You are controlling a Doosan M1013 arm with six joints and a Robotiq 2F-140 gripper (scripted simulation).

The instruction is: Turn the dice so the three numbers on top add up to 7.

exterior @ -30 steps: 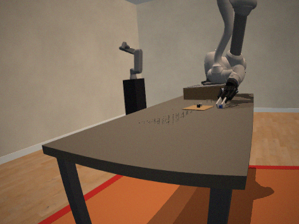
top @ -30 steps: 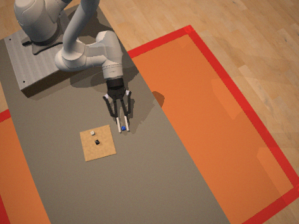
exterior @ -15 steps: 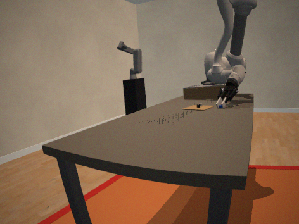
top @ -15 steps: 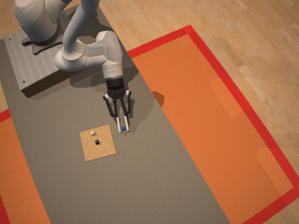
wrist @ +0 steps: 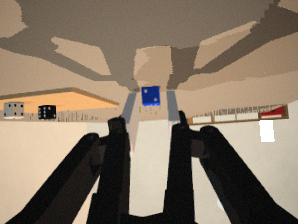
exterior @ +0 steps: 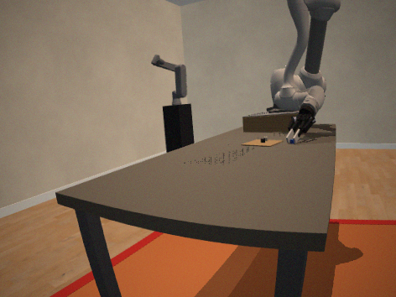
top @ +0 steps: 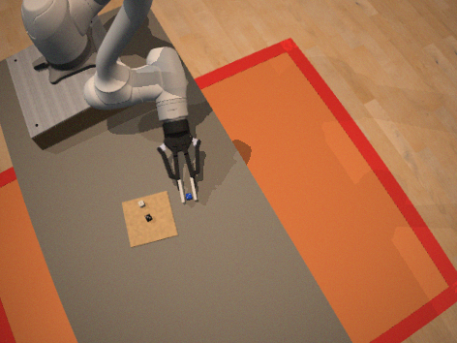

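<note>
My gripper is now 10 mm short of the blue die and 20 mm above it. From my hand the other things lie so: black die: 30 mm ahead, 140 mm to the right, 20 mm below; then tan mat: 30 mm ahead, 140 mm to the right, 30 mm below; then white die: 20 mm behind, 140 mm to the right, 20 mm below.
</note>
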